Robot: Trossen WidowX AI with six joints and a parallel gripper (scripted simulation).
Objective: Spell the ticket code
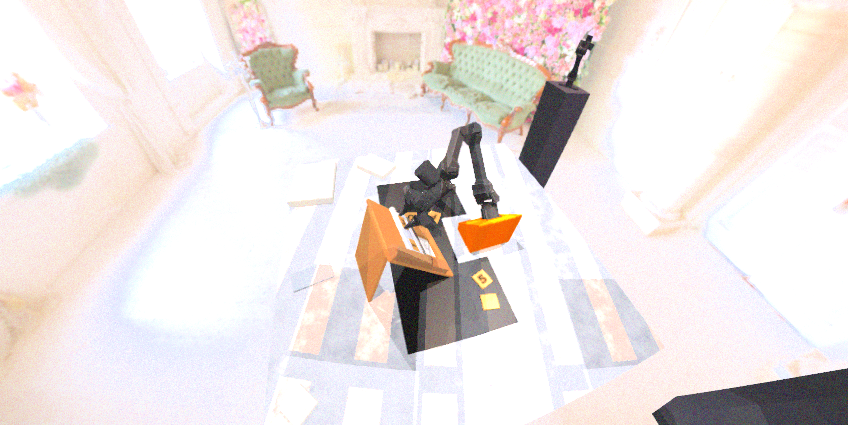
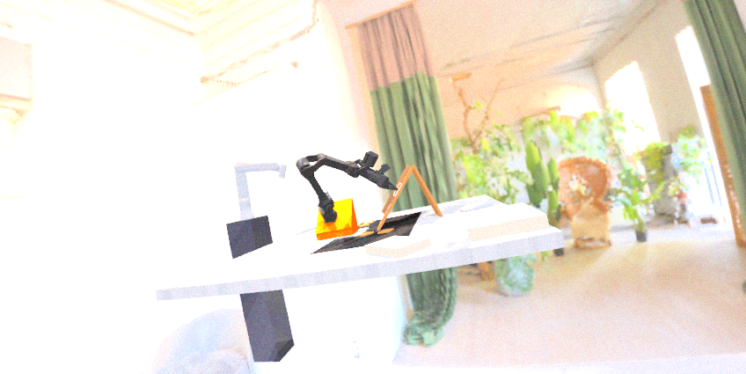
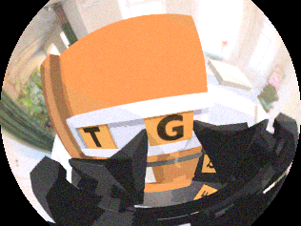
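Now: gripper tip 80 mm past the ticket, 80 mm above it and 60 mm to the right of it. Round my gripper tip: black mat (170 mm below, 170 mm behind); tile marked 5 (270 mm behind, 200 mm to the left, 170 mm below); tile marked g (right at my gripper tip).
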